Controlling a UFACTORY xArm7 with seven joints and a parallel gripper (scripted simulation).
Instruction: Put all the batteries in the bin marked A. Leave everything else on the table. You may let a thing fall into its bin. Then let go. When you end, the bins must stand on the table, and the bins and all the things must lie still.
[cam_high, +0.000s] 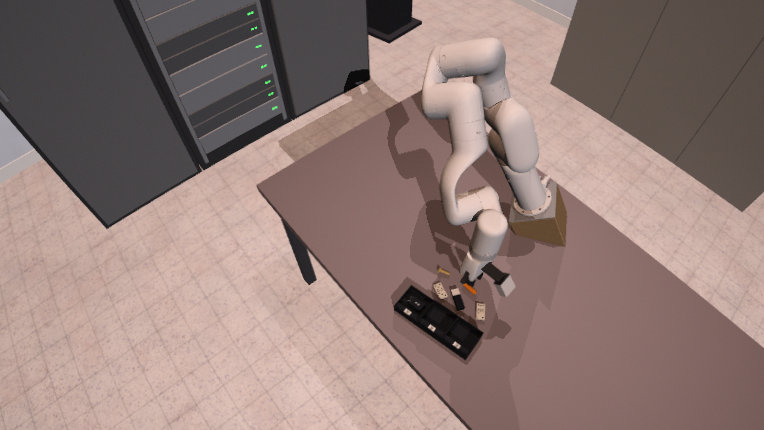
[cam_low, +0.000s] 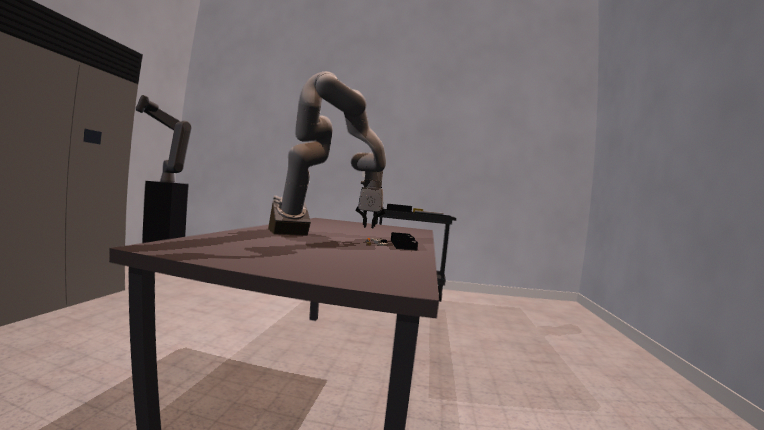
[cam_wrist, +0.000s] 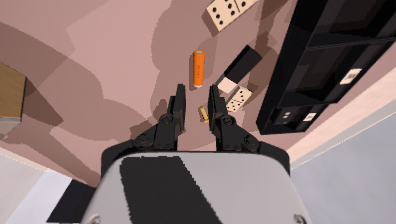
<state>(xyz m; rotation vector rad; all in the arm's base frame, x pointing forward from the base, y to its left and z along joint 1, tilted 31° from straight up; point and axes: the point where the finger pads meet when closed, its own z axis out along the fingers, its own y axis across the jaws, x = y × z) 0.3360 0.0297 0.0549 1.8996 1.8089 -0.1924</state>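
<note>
My gripper is now 7 cm above the orange battery. From my hand the other things lie so: black bin row 15 cm ahead, 6 cm below, 1 cm to the right; black-and-white stick 7 cm below, 5 cm ahead, 1 cm to the right; brass bolt 10 cm to the right, 7 cm below, 1 cm ahead.
</note>
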